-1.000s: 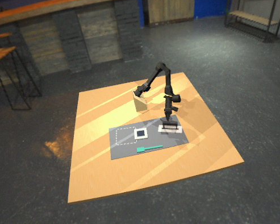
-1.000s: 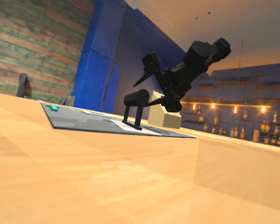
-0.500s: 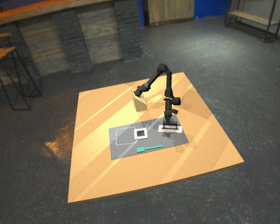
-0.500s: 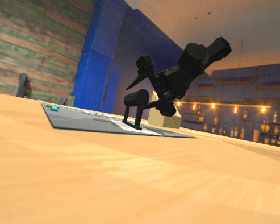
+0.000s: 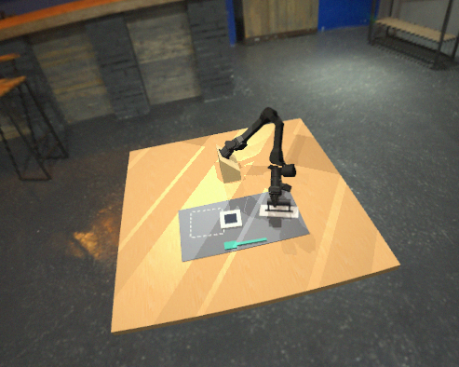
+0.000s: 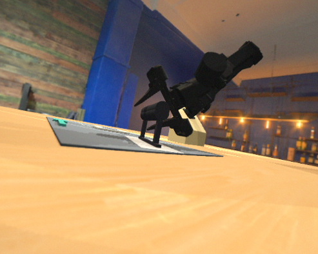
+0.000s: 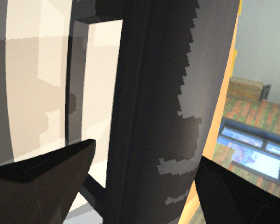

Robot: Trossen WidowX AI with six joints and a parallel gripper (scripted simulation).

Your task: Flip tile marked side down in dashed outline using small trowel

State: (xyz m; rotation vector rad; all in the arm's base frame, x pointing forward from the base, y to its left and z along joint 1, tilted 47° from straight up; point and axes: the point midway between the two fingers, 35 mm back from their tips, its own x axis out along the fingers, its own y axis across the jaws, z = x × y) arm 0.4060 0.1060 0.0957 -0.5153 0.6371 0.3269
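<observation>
Right now the trowel is 20 mm behind my gripper tip, 10 mm to the left of it and 20 mm below it. The rest, counted from my gripper tip: grey mat: 30 mm behind, 190 mm to the right, 70 mm below; tile: 60 mm behind, 230 mm to the right, 50 mm below; teal flat tool: 110 mm ahead, 230 mm to the right, 50 mm below.
</observation>
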